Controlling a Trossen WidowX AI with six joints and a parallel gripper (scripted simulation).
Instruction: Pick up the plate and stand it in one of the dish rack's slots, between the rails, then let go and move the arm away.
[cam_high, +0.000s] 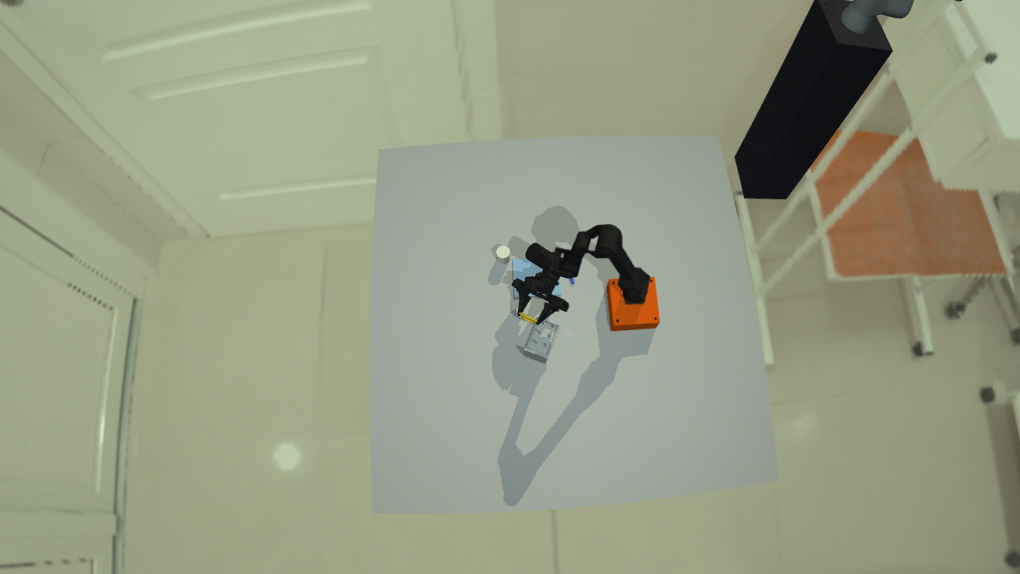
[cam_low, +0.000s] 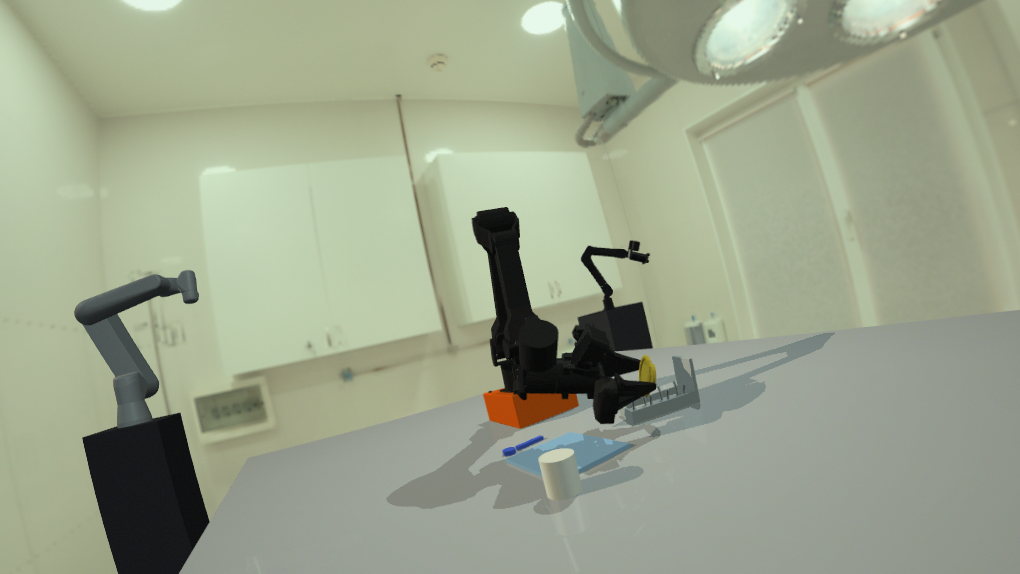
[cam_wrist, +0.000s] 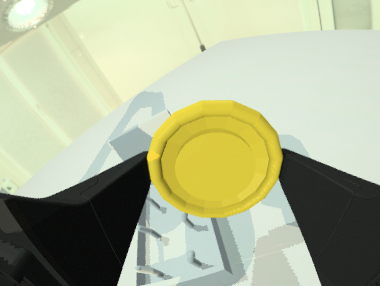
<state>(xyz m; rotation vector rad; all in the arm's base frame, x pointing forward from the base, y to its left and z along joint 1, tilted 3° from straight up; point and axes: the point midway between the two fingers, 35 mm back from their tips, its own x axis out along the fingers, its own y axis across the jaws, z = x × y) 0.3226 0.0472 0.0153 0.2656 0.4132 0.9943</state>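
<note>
My gripper tip is now 40 mm past the dish rack, 50 mm to the right of it and 60 mm above it. Round my gripper tip: white cup: 70 mm ahead, 240 mm to the right, 50 mm below; then yellow plate: 10 mm to the right.
</note>
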